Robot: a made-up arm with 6 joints.
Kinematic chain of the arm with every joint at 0, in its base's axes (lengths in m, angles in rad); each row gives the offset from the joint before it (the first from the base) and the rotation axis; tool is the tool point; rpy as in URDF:
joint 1: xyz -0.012 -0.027 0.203 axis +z
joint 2: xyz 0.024 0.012 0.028 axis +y
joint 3: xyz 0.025 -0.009 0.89 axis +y
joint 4: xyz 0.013 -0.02 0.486 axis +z
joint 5: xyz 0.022 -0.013 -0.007 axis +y
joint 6: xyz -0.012 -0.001 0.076 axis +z
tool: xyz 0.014 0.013 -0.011 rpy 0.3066 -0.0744 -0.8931
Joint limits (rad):
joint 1: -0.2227..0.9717
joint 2: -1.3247..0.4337
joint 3: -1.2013..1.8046
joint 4: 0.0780..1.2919
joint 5: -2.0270..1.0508
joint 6: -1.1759..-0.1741
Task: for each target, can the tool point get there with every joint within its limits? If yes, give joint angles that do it. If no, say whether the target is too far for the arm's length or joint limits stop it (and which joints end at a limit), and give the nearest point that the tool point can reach.
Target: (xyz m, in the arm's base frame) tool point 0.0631 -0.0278 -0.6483
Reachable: no: joint limits stop it (at a limit: joint 1, joint 2, joint 3, joint 4, joint 6) | nearest point -0.6033 -0.9354 0.0665 | short by 1.334 m
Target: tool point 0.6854 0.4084 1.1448
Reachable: yes | joints 0.5525 0.2652 1.1019 0.8865 0.1640 -0.7675
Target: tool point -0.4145 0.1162 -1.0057
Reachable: no: joint limits stop it (at a limit: joint 1, joint 2, joint 3, joint 4, joint 6) | nearest point -1.0934 0.1937 0.0466 | short by 1.255 m
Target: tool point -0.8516 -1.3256 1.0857
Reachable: no: too far | nearest point -0.6863 -1.0650 0.9178 | short by 0.351 m
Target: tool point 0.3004 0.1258 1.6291
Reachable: yes | joints 0.5131 0.1751 -0.0073 0.3602 0.1255 -0.9268
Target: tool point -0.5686 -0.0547 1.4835
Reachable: yes | joints -0.0529 -0.3339 -0.3516 1.1769 -1.2025 -0.9258
